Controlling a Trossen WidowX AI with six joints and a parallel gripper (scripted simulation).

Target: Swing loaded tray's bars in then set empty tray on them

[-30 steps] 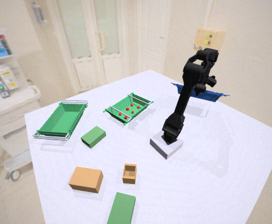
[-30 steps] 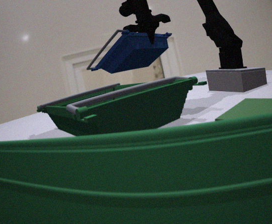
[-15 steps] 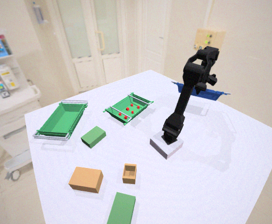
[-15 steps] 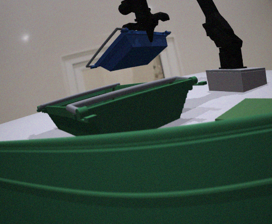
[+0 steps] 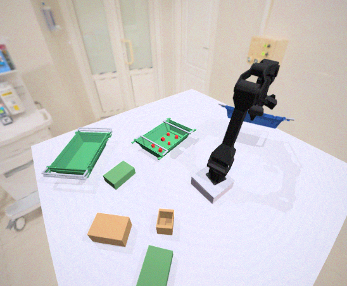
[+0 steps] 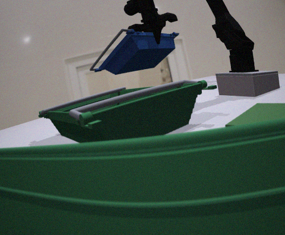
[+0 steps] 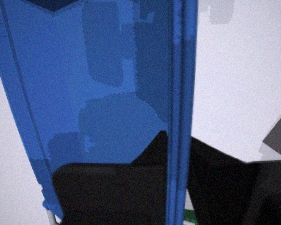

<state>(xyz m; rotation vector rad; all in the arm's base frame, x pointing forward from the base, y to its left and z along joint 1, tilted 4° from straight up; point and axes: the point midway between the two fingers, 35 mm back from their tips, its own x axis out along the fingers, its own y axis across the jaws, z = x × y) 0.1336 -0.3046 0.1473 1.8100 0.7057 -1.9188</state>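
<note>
The blue tray lies 5 cm ahead of my gripper tip, 6 cm to the right of it and 1 cm below it. Also, from my gripper tip: open box (19 cm behind, 57 cm to the left, 16 cm below).
</note>
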